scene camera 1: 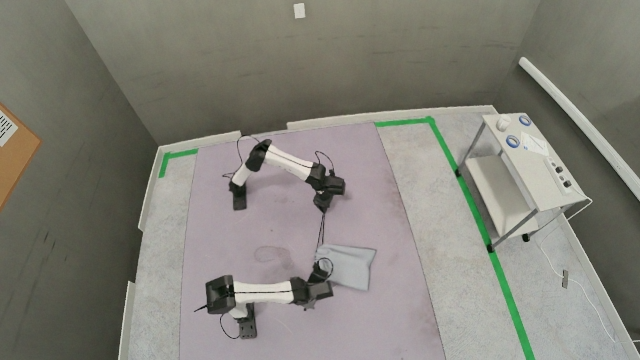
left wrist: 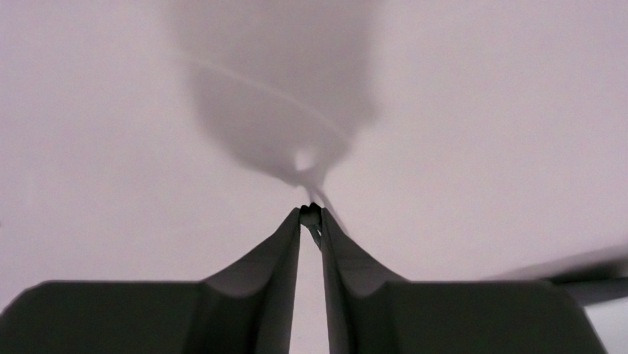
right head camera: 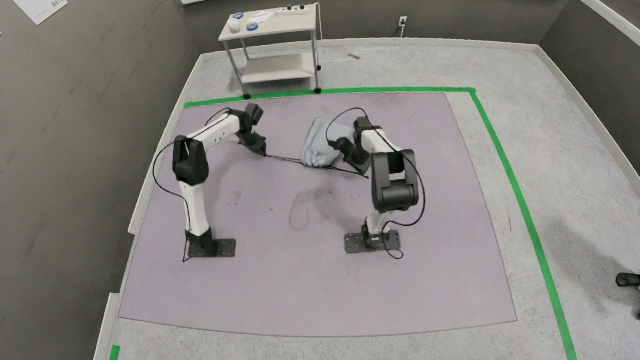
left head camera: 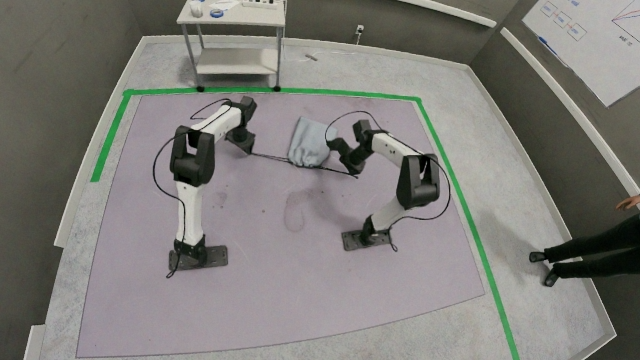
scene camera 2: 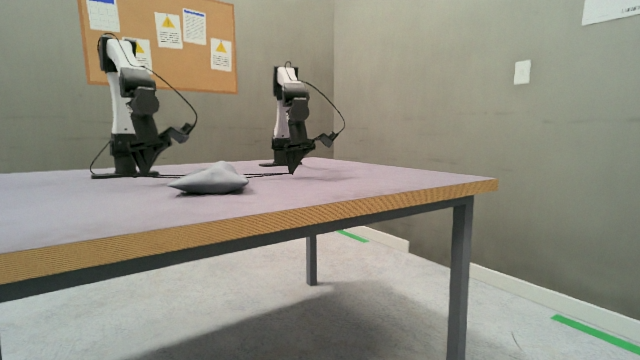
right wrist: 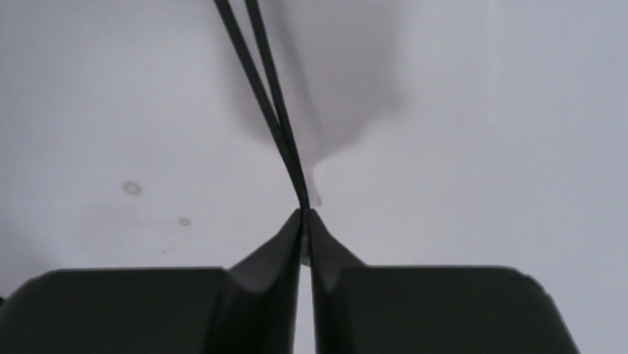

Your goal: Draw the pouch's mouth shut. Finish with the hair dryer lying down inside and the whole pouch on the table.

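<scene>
The grey-blue pouch (left head camera: 311,142) (right head camera: 317,142) (scene camera 1: 351,265) (scene camera 2: 216,180) lies on its side on the table (left head camera: 280,300) (scene camera 2: 350,203). Its mouth edge is bunched into folds, and its body bulges. The hair dryer does not show in any view. Black drawstrings run out both ways from the mouth. My left gripper (left head camera: 251,152) (right head camera: 264,154) (scene camera 1: 324,212) (scene camera 2: 292,172) (left wrist: 310,212) is shut on the knotted drawstring end, low over the table. My right gripper (left head camera: 356,173) (scene camera 2: 147,172) (right wrist: 305,214) is shut on the opposite drawstring end (right wrist: 260,90), also low.
A white cart (left head camera: 235,15) (right head camera: 272,22) (scene camera 1: 540,165) stands on the floor beyond the table. A person's legs (left head camera: 595,250) show at the right in the left head camera. The table's front edge shows in scene camera 2, with the pouch a short way behind it.
</scene>
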